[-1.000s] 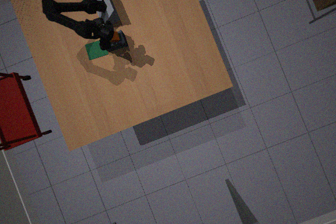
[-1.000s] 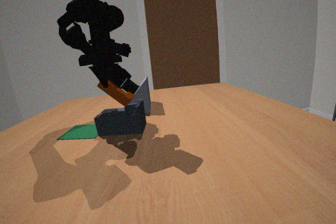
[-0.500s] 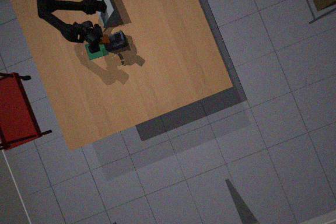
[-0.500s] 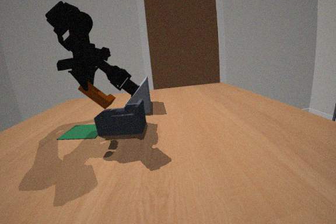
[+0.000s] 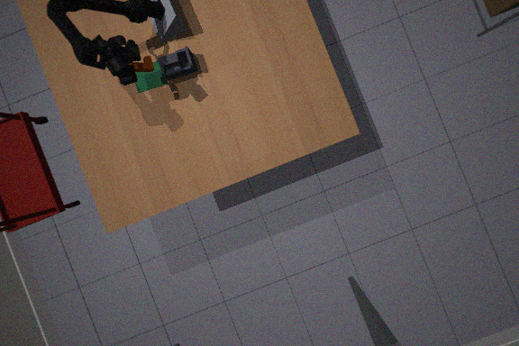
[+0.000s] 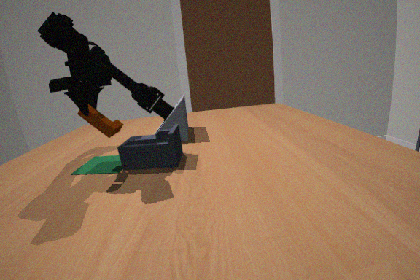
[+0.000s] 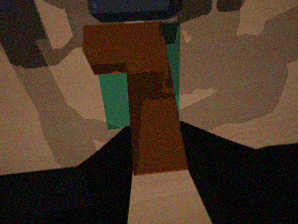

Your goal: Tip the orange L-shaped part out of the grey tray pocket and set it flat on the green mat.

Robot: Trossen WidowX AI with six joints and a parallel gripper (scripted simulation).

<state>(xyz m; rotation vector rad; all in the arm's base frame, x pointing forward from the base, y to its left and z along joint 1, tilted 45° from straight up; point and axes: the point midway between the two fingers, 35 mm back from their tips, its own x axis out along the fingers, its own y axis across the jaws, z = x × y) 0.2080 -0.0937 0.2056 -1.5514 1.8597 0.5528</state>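
The green mat is 16 cm below my gripper tip. The rest, counted from my gripper tip: orange l-shaped part: 1 cm behind, 3 cm to the left, 3 cm below.
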